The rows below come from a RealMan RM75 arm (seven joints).
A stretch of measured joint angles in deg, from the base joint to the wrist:
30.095 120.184 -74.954 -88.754 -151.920 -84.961 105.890
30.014 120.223 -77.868 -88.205 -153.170 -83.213 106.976
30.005 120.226 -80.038 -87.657 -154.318 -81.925 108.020
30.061 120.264 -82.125 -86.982 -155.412 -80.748 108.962
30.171 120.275 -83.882 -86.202 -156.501 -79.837 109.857
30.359 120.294 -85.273 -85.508 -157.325 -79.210 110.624
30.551 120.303 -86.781 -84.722 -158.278 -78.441 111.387
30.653 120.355 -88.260 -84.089 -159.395 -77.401 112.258
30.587 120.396 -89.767 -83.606 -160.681 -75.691 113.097
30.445 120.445 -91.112 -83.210 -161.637 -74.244 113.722
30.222 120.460 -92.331 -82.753 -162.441 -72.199 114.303
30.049 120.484 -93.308 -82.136 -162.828 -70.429 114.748
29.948 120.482 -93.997 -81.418 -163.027 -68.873 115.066
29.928 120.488 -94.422 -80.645 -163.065 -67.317 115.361
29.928 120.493 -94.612 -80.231 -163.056 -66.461 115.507
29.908 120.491 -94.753 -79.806 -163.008 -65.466 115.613
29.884 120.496 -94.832 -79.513 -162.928 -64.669 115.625
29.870 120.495 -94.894 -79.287 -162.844 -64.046 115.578
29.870 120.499 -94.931 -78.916 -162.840 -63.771 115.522
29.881 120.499 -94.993 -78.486 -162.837 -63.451 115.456
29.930 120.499 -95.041 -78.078 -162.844 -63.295 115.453
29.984 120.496 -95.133 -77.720 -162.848 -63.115 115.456
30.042 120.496 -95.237 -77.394 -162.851 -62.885 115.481
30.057 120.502 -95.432 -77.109 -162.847 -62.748 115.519
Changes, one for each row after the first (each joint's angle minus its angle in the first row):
-0.081 0.039 -2.914 0.549 -1.250 1.748 1.086
-0.090 0.042 -5.084 1.097 -2.398 3.036 2.130
-0.034 0.080 -7.171 1.772 -3.492 4.213 3.072
0.076 0.091 -8.928 2.552 -4.581 5.124 3.967
0.264 0.110 -10.319 3.246 -5.405 5.751 4.734
0.456 0.119 -11.827 4.032 -6.358 6.520 5.497
0.558 0.171 -13.306 4.665 -7.475 7.560 6.368
0.492 0.212 -14.813 5.148 -8.761 9.270 7.207
0.350 0.261 -16.158 5.544 -9.717 10.717 7.832
0.127 0.276 -17.377 6.001 -10.521 12.762 8.413
-0.046 0.300 -18.354 6.618 -10.908 14.532 8.858
-0.147 0.298 -19.043 7.336 -11.107 16.088 9.176
-0.167 0.304 -19.468 8.109 -11.145 17.644 9.471
-0.167 0.309 -19.658 8.523 -11.136 18.500 9.617
-0.187 0.307 -19.799 8.948 -11.088 19.495 9.723
-0.211 0.312 -19.878 9.241 -11.008 20.292 9.735
-0.225 0.311 -19.940 9.467 -10.924 20.915 9.688
-0.225 0.315 -19.977 9.838 -10.920 21.190 9.632
-0.214 0.315 -20.039 10.268 -10.917 21.510 9.566
-0.165 0.315 -20.087 10.676 -10.924 21.666 9.563
-0.111 0.312 -20.179 11.034 -10.928 21.846 9.566
-0.053 0.312 -20.283 11.360 -10.931 22.076 9.591
-0.038 0.318 -20.478 11.645 -10.927 22.213 9.629

